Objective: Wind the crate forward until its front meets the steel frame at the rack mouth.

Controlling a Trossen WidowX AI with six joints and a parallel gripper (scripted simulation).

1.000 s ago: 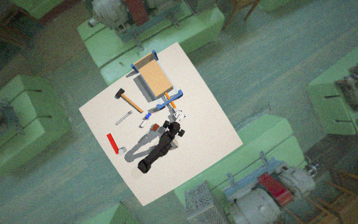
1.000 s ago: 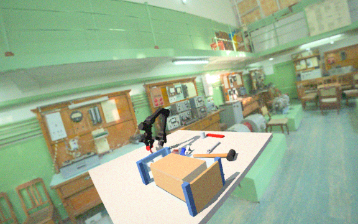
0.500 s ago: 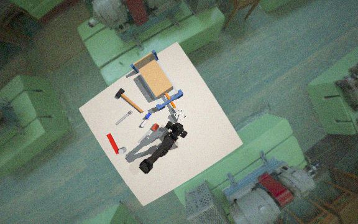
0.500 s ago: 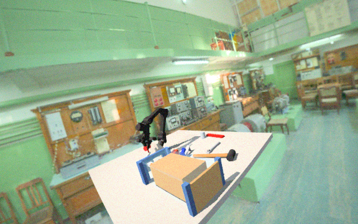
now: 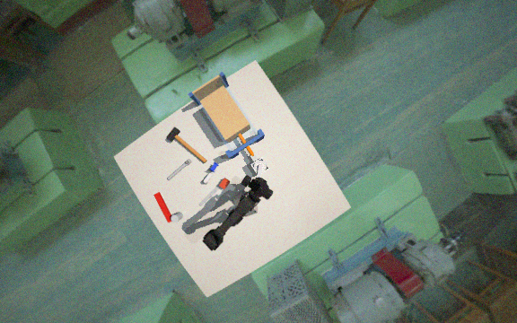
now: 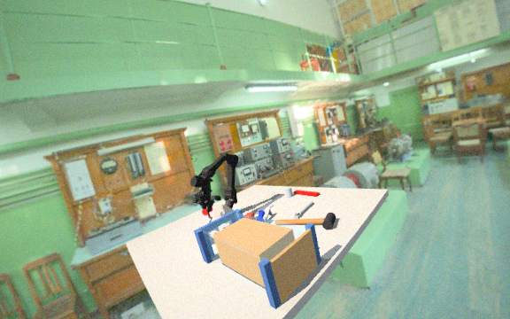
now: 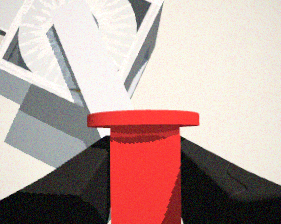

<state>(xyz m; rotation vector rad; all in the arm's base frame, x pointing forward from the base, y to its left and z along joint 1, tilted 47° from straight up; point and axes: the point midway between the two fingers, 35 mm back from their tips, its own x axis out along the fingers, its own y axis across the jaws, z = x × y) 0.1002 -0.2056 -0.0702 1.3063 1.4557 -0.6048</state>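
Now: the blue steel frame 23 cm ahead of my gripper tip, 6 cm to the right of it and 3 cm below it. From my gripper tip the other things lie so: blue knob: 24 cm ahead, 21 cm to the left, 9 cm below; then red knob: 2 cm to the left, 1 cm behind; then winch: 10 cm below, 6 cm to the right, 5 cm ahead.
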